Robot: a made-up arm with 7 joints. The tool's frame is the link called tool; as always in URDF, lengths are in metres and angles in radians. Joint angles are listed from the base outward. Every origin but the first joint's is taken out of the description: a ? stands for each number. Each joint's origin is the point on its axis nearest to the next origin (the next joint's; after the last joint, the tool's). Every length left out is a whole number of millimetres.
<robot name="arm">
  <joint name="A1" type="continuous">
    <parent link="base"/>
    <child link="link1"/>
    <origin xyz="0 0 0.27" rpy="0 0 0"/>
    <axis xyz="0 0 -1"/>
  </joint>
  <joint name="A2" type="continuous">
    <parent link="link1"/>
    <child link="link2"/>
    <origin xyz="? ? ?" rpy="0 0 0"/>
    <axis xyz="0 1 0"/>
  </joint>
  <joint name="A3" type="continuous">
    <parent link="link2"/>
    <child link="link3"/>
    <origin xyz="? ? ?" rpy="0 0 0"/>
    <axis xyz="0 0 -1"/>
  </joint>
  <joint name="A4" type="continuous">
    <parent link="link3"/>
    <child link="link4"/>
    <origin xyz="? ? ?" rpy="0 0 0"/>
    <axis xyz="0 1 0"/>
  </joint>
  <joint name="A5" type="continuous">
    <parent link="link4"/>
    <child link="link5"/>
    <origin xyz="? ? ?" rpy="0 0 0"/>
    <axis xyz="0 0 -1"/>
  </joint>
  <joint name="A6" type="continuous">
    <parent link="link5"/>
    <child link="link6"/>
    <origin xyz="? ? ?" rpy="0 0 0"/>
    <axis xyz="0 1 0"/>
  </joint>
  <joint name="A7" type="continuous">
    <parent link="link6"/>
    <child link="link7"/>
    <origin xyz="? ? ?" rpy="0 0 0"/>
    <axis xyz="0 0 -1"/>
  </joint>
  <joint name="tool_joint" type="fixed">
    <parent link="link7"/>
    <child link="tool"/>
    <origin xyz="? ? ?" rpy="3.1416 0 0"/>
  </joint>
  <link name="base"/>
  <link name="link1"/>
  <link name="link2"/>
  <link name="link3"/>
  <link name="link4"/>
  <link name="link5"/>
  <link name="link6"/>
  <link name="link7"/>
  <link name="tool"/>
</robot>
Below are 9 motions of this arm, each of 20 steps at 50 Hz.
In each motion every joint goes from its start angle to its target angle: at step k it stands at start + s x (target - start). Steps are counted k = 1, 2, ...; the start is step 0. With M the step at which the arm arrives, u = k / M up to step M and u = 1 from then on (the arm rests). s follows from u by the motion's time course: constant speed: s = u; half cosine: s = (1 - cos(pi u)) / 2; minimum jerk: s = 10 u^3 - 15 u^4 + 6 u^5.
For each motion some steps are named. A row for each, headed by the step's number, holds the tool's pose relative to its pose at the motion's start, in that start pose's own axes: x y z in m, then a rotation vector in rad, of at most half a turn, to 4 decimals.
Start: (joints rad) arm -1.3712 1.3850 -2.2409 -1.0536 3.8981 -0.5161 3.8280
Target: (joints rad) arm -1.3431 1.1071 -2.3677 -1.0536 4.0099 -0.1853 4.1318
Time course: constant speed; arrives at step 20
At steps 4, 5, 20:
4: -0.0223 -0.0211 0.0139 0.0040 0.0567 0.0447
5: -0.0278 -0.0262 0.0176 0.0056 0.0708 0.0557
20: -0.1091 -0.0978 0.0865 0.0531 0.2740 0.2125

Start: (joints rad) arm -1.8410 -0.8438 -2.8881 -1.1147 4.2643 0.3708 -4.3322
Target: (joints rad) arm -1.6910 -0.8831 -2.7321 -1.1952 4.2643 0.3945 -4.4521
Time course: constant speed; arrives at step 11
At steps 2, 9, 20:
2: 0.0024 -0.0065 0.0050 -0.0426 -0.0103 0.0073
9: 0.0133 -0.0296 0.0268 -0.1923 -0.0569 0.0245
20: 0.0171 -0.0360 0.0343 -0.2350 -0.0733 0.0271

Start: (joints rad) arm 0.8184 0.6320 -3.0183 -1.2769 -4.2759 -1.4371 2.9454
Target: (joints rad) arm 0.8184 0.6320 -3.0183 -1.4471 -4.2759 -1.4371 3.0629
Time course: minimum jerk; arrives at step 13
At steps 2, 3, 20:
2: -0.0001 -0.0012 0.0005 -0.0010 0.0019 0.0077
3: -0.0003 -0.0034 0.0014 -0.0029 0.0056 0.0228
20: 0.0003 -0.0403 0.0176 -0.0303 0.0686 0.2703

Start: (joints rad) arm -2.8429 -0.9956 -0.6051 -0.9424 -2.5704 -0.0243 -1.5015
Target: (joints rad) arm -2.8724 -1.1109 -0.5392 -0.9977 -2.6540 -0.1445 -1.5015
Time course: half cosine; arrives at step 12
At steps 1, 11, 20:
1: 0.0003 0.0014 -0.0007 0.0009 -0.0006 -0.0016
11: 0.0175 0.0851 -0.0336 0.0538 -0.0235 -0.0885
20: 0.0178 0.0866 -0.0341 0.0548 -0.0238 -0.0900

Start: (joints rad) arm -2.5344 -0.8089 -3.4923 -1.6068 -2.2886 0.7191 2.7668
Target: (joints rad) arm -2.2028 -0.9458 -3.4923 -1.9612 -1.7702 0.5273 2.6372
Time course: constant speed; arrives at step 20
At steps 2, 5, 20:
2: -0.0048 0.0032 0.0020 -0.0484 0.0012 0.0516
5: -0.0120 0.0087 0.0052 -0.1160 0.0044 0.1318
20: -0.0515 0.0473 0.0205 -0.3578 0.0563 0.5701

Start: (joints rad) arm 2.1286 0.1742 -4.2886 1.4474 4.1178 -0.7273 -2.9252
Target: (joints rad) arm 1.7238 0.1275 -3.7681 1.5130 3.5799 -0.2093 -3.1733
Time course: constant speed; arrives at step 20
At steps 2, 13, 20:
2: 0.0001 -0.0010 -0.0015 -0.0253 0.0460 -0.0739
13: 0.0011 0.0019 -0.0084 -0.1377 0.2776 -0.5122
20: 0.0048 0.0114 -0.0131 -0.1794 0.4061 -0.8121

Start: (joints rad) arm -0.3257 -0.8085 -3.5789 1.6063 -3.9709 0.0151 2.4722
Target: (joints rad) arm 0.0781 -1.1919 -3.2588 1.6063 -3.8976 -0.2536 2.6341
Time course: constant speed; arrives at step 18
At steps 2, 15, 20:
2: -0.0417 0.0158 -0.0103 0.0491 0.0382 -0.0238
15: -0.2793 0.1757 -0.0199 0.3857 0.1975 -0.2293
20: -0.3209 0.2237 -0.0103 0.4638 0.2109 -0.2887

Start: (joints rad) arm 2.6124 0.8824 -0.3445 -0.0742 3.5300 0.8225 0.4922
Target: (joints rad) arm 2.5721 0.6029 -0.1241 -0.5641 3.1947 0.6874 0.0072
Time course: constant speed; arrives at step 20
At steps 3, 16, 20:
3: 0.0343 -0.0272 -0.0331 -0.0679 -0.0687 -0.0741
16: 0.2131 -0.1479 -0.1289 -0.2632 -0.4510 -0.4480
20: 0.2739 -0.1842 -0.1411 -0.2824 -0.5911 -0.5736

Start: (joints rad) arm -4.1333 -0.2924 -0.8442 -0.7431 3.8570 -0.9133 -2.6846
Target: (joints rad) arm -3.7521 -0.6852 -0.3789 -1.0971 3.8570 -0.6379 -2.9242
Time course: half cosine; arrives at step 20
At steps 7, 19, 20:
7: -0.1202 0.0055 0.0885 0.1543 0.3009 0.0504
19: -0.3126 -0.0982 0.4377 0.3330 1.2036 0.1417
20: -0.3131 -0.0996 0.4411 0.3330 1.2117 0.1422

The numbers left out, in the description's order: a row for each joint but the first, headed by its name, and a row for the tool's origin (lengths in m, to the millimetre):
A2: 0 -0.012 0
A3: 0 0 0.468
A4: 0 -0.012 0
A5: 0 0 0.237
A6: 0 0 0
A7: 0 0 0.124
tool: 0 0 0

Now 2 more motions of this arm.
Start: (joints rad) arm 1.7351 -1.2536 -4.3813 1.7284 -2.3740 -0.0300 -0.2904
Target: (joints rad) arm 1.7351 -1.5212 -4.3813 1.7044 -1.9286 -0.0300 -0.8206
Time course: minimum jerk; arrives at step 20
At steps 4, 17, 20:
4: -0.0037 -0.0048 -0.0025 0.0034 0.0021 -0.0193
17: -0.0727 -0.0724 -0.0433 0.0536 0.0376 -0.3242
20: -0.0749 -0.0741 -0.0445 0.0550 0.0388 -0.3331

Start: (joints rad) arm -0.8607 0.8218 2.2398 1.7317 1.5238 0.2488 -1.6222
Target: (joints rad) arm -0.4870 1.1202 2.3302 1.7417 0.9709 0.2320 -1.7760
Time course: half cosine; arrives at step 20
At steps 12, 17, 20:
12: 0.0201 -0.0364 0.0021 0.2380 0.0202 -0.2261
17: 0.0340 -0.0575 -0.0014 0.3260 0.0597 -0.3216
20: 0.0370 -0.0616 -0.0024 0.3409 0.0688 -0.3390

